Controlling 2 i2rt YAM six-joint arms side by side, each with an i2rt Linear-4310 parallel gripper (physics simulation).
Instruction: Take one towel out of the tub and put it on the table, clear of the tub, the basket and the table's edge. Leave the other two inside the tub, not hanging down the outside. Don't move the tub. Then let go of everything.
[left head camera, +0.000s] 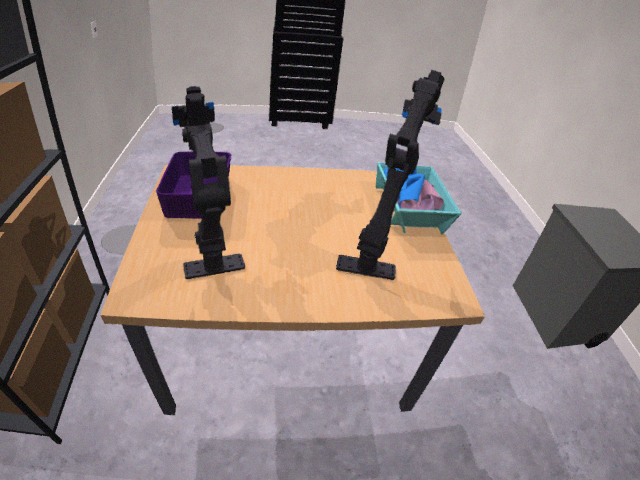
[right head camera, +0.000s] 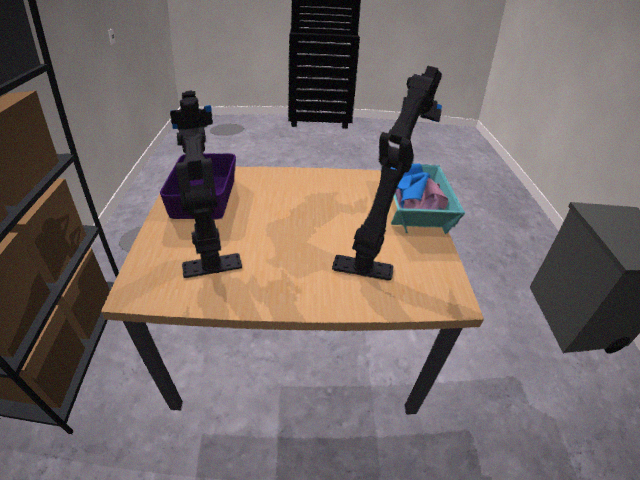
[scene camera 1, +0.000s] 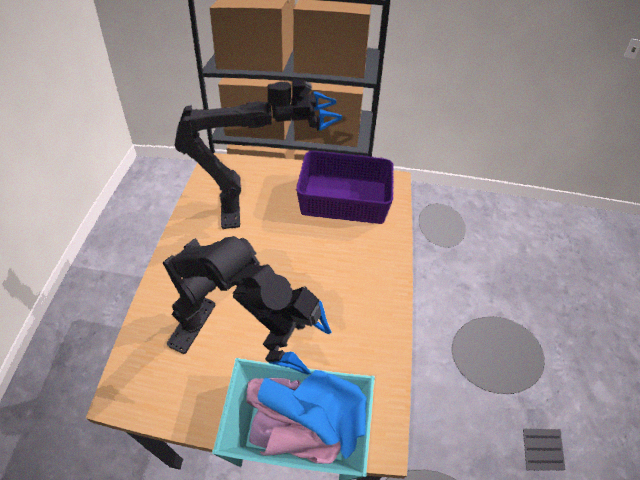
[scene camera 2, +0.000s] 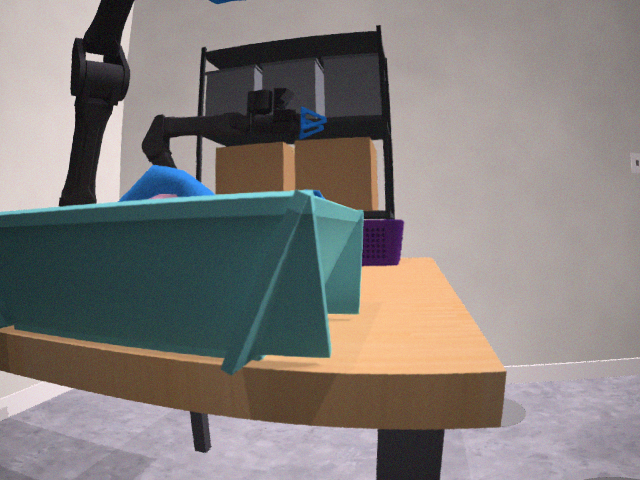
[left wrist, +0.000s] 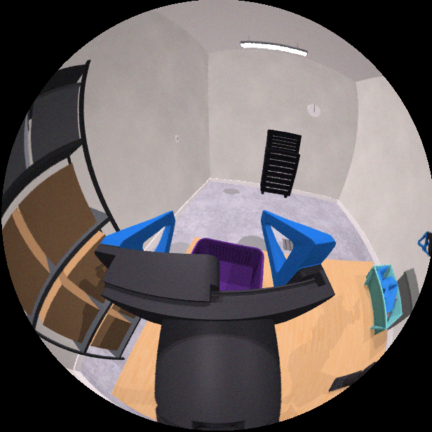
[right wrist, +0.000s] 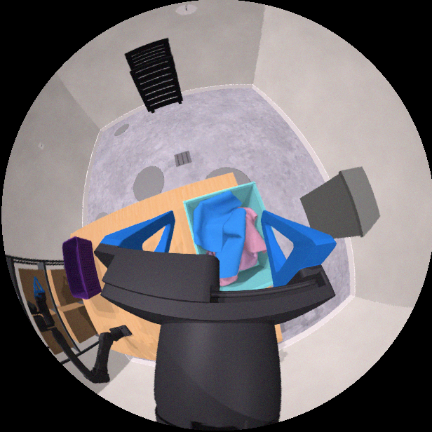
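A teal tub (left head camera: 423, 219) (right head camera: 424, 220) (scene camera 1: 231, 413) (scene camera 2: 155, 284) stands at the table's end, at the right in the head views. A blue towel (scene camera 1: 338, 403) (right wrist: 215, 220) lies bunched on top in it. Pink cloth (scene camera 1: 294, 443) (right wrist: 252, 242) and mauve cloth (scene camera 1: 262, 426) lie partly under the blue; where one towel ends is unclear. No towel hangs outside the tub. My right gripper (scene camera 1: 318, 351) (right wrist: 217, 215) is open and empty, high above the tub, pointing down toward the towels. My left gripper (scene camera 1: 338, 109) (left wrist: 217, 215) is open and empty, raised near the basket.
A purple basket (left head camera: 176, 206) (scene camera 1: 341, 206) stands at the other end of the wooden table (left head camera: 294, 232) (scene camera 1: 372, 289). A shelf rack (scene camera 1: 289, 77) with cardboard boxes stands beyond that end. A grey bin (left head camera: 558, 279) stands on the floor beyond the tub's end.
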